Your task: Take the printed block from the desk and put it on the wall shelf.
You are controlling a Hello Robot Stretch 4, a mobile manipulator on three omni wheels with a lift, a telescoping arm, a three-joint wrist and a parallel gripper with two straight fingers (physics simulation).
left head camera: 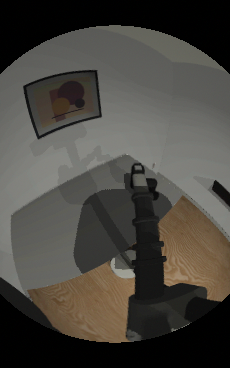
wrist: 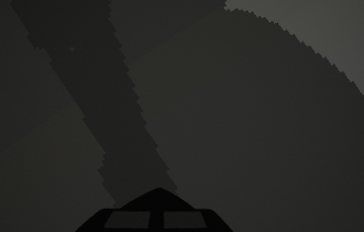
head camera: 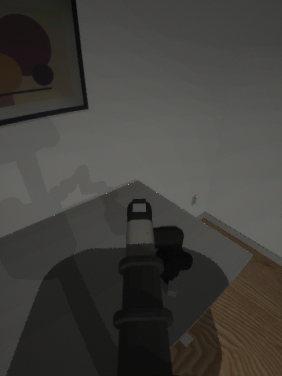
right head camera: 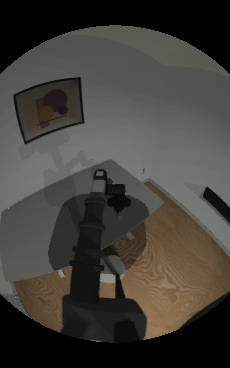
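My gripper (head camera: 167, 281) (right head camera: 119, 209) (wrist: 159, 204) points down over the grey desk (head camera: 227, 252) (left head camera: 40, 230) (right head camera: 30, 230), near its right end. In the wrist view its two fingertips meet at the bottom, and no block shows between them. A small paler patch (head camera: 172, 290) (right head camera: 119, 215) on the desk, right by the fingertips, looks like the block; it is dim and partly hidden, and its print cannot be made out. A dark slab (left head camera: 221, 192) (right head camera: 216, 202) at the right wall may be the wall shelf; this is unclear.
A framed picture (head camera: 30, 60) (left head camera: 65, 102) (right head camera: 50, 107) hangs on the wall behind the desk. A round pale object (left head camera: 122, 270) (right head camera: 112, 274) stands on the wooden floor (left head camera: 180, 260) (right head camera: 165, 270) by the desk's front edge. The arm (head camera: 142, 300) reaches over the desk and hides part of it.
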